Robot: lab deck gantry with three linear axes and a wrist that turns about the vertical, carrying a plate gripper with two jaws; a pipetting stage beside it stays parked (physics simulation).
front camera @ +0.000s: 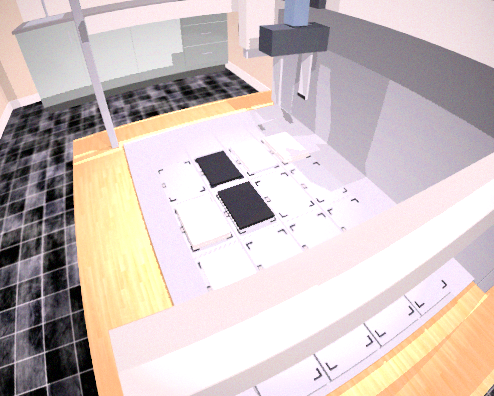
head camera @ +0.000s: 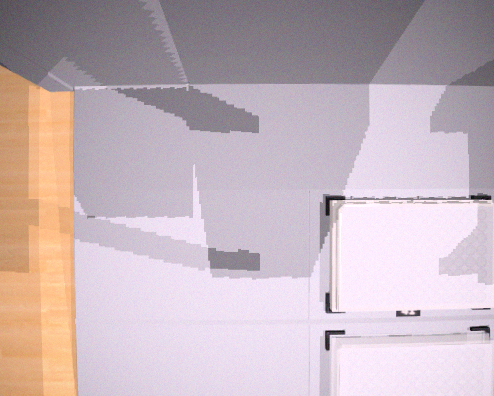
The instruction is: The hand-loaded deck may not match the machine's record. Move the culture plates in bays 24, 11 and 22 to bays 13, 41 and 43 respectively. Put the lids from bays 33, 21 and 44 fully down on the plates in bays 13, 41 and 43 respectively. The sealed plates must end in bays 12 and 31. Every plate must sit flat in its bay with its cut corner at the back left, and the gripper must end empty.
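Frame: origin at the robot's base, x ahead, y left, z up, level; millimetres.
Seen in the pictures: gripper, fingertip midpoint: [front camera: 289, 99]; robot's base at its link origin: [front camera: 159, 171].
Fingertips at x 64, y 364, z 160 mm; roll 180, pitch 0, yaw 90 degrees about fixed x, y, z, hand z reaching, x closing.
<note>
Offsets run from my fingertips to a thing's top centre.
My gripper [front camera: 294, 100] is raised at the far right of the deck in the front view, its two jaws apart with nothing between them. It does not show in the head view. A white plate @(dx +0, dy +0, dz -146 mm) [front camera: 289, 144] [head camera: 400, 250] with layered edges sits in the back-left bay, apparently bay 41; a small cut shows at its top-left corner in the head view. Another white plate @(dx +0, dy -107, dz -146 mm) [front camera: 254, 154] [head camera: 410, 370] sits in the bay in front, apparently 31. A white stack @(dx +164, dy -321, dz -146 mm) [front camera: 204, 222] sits in bay 12. Black-topped pieces lie in bays 21 @(dx +0, dy -214, dz -152 mm) [front camera: 219, 167] and 22 @(dx +164, dy -214, dz -143 mm) [front camera: 246, 204]. Bays 11 and 13 show corner brackets.
A pale beam [front camera: 300, 300] crosses the foreground and hides part of the deck. A tall grey wall [front camera: 425, 135] [head camera: 275, 40] stands along the back. A thin post [front camera: 95, 80] stands at the far left corner. A wooden border [front camera: 110, 225] [head camera: 50, 300] edges the deck.
</note>
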